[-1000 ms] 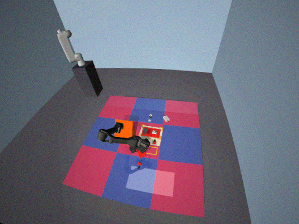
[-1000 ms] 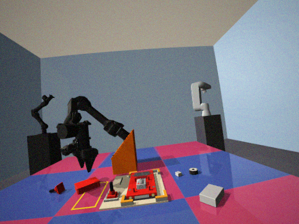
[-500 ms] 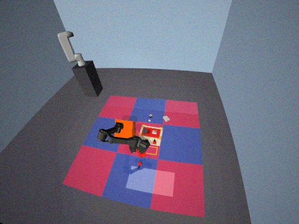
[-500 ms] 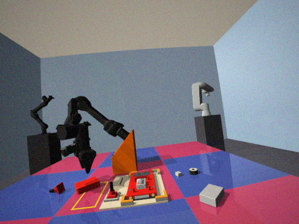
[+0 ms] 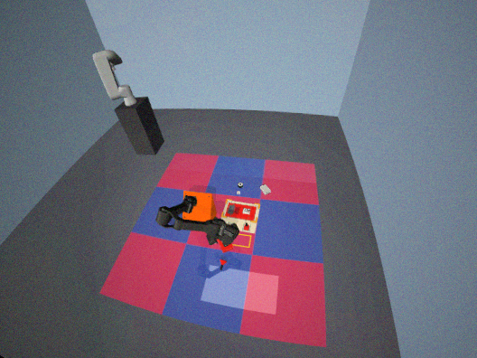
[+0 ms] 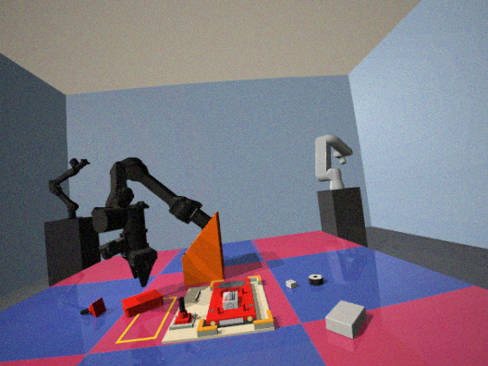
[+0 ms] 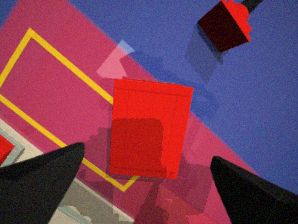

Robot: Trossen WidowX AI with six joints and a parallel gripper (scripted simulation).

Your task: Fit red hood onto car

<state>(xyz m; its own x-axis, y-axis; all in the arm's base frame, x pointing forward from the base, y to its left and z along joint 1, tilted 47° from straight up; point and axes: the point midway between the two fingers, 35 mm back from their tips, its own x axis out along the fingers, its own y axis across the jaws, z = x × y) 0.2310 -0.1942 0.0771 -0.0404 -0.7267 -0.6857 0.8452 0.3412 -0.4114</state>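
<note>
My gripper tip is now 5 cm above the red hood. From my gripper tip the other things lie so: grey engine block: 11 cm ahead, 25 cm to the left, 4 cm below; black tyre: 3 cm ahead, 50 cm to the left, 6 cm below.
</note>
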